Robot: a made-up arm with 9 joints. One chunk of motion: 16 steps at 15 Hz.
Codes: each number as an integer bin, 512 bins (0 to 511) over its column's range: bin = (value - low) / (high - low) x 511, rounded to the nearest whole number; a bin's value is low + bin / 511 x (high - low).
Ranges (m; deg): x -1.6..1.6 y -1.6..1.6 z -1.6..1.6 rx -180..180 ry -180..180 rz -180..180
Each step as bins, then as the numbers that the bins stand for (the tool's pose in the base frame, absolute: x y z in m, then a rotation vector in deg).
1 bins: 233 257 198 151 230 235
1 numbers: -0.1409 0.0094 -0.3601 -73.62 -17.96 -14.44
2 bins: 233 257 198 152 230 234
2 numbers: -0.1409 0.0094 -0.3601 -72.92 -17.96 -15.15
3 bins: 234 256 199 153 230 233
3 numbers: -0.1346 0.0031 -0.3538 -72.21 -17.96 -15.85
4 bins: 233 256 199 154 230 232
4 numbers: -0.1409 0.0031 -0.3538 -71.51 -17.96 -16.56
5 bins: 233 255 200 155 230 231
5 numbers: -0.1409 -0.0031 -0.3476 -70.80 -17.96 -17.26
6 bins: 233 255 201 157 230 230
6 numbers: -0.1409 -0.0031 -0.3413 -69.39 -17.96 -17.96
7 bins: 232 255 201 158 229 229
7 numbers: -0.1472 -0.0031 -0.3413 -68.69 -18.67 -18.67
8 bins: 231 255 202 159 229 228
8 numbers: -0.1534 -0.0031 -0.3350 -67.98 -18.67 -19.37
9 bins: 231 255 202 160 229 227
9 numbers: -0.1534 -0.0031 -0.3350 -67.28 -18.67 -20.08
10 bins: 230 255 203 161 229 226
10 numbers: -0.1597 -0.0031 -0.3288 -66.58 -18.67 -20.78
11 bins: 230 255 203 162 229 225
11 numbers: -0.1597 -0.0031 -0.3288 -65.87 -18.67 -21.49
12 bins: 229 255 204 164 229 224
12 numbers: -0.1659 -0.0031 -0.3225 -64.46 -18.67 -22.19
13 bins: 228 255 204 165 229 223
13 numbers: -0.1722 -0.0031 -0.3225 -63.76 -18.67 -22.90
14 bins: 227 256 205 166 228 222
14 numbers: -0.1785 0.0031 -0.3162 -63.05 -19.37 -23.60
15 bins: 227 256 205 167 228 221
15 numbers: -0.1785 0.0031 -0.3162 -62.35 -19.37 -24.31
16 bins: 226 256 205 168 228 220
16 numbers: -0.1847 0.0031 -0.3162 -61.64 -19.37 -25.01
